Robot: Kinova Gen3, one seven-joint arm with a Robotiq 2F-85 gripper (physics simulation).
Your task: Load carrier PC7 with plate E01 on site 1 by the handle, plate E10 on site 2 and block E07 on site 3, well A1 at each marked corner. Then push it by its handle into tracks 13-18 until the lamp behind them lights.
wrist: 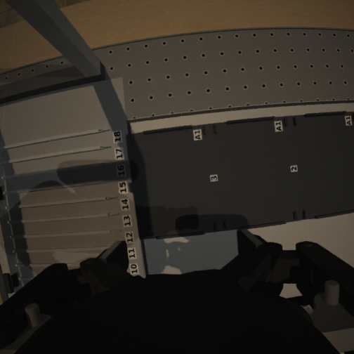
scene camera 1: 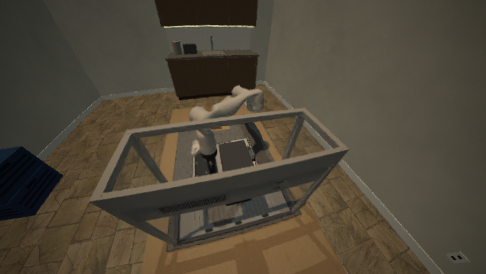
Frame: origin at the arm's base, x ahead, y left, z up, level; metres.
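Seen in the pictures: gripper, fingertip midpoint: [scene camera 1: 212, 167].
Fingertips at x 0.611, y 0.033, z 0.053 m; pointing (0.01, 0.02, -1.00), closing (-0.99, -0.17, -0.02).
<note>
Offsets run from my fingertips to a thing's top centre. "pt": to the spot under its first point.
The dark carrier @[0.089 m back, 0.065 m right, 0.078 m down] [scene camera 1: 201, 166] [wrist: 250, 150] lies flat on a light tray [wrist: 167, 122]. In the wrist view its sites marked 3 and 2 show bare, with A1 labels along the upper edge; its handle and PC7 label do not show. Its left end is beside the numbered ends of tracks 10-18 [wrist: 60, 215]. My gripper [scene camera 1: 212, 163] [wrist: 181, 247] is open, with nothing between the fingers, over the carrier's lower edge near site 3. Plates E01 and E10 and block E07 cannot be made out. A small dark green piece [wrist: 9, 283] is behind the tracks; whether it is a lamp is unclear.
A grey frame [scene camera 1: 225, 185] with corner posts stands around the tracks; one post [wrist: 65, 42] crosses the wrist view's upper left. A perforated board [wrist: 225, 65] lies beside the carrier. A dark panel @[pt 0.213 m ahead, 0.116 m left, 0.351 m up] [scene camera 1: 235, 155] is right of the carrier. A blue crate [scene camera 1: 25, 182] stands far left.
</note>
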